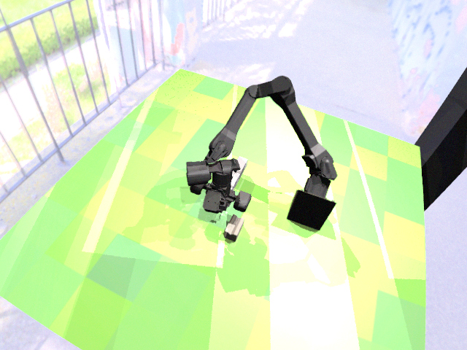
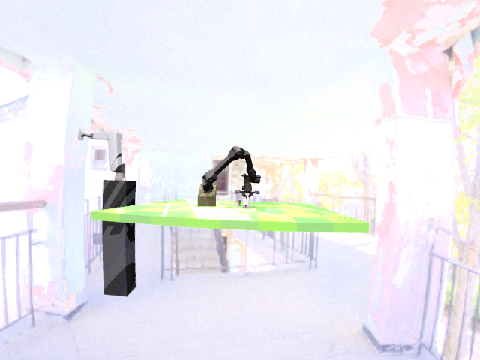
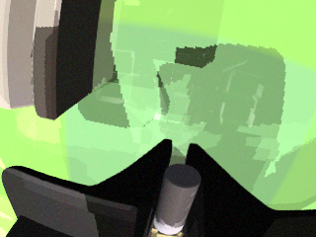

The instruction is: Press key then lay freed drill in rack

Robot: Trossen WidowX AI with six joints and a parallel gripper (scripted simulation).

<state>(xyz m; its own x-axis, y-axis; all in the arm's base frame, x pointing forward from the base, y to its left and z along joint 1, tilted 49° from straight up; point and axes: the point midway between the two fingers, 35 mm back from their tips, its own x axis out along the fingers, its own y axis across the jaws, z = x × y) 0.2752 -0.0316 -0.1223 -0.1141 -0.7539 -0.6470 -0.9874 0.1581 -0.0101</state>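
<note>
The yellowish drill is 1 cm behind my gripper tip, 5 cm to the right of it and 3 cm above it. The rest, counted from my gripper tip: dark rack: 7 cm behind, 6 cm to the left.
</note>
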